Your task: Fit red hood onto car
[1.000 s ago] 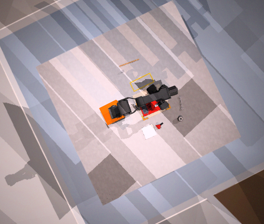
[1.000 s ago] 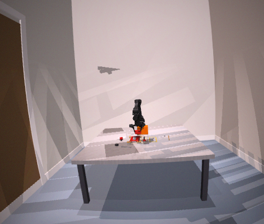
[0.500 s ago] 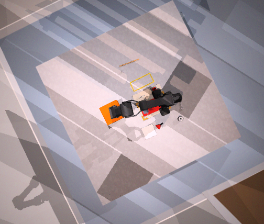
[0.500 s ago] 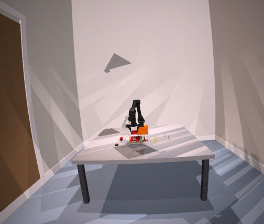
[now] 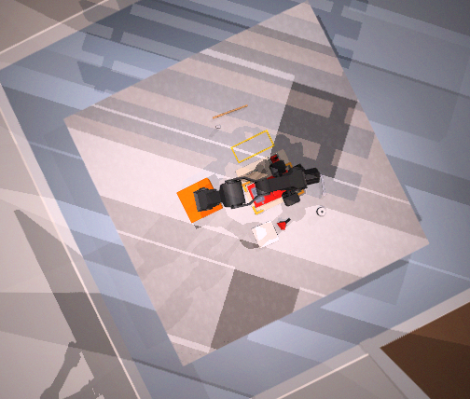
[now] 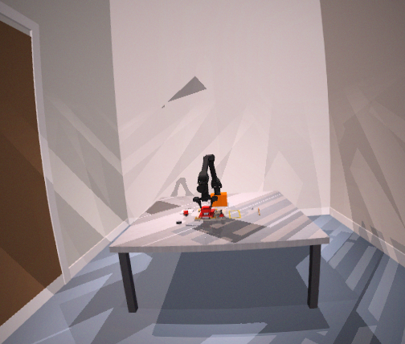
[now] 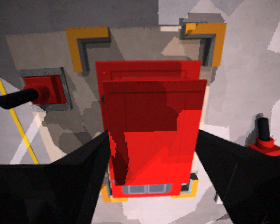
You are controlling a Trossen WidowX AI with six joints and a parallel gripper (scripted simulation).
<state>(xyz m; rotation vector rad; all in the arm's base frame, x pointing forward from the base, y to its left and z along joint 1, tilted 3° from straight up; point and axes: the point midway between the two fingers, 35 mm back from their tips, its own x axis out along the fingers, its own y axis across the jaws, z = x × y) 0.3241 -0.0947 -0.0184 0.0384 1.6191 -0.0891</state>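
The pale jig is 20 mm behind my gripper tip, 20 mm to the left of it and 50 mm below it. Also, from my gripper tip: wheel 120 mm ahead, 200 mm to the right, 50 mm below; white square 160 mm behind, 170 mm to the right, 50 mm below; red hood 10 mm above.
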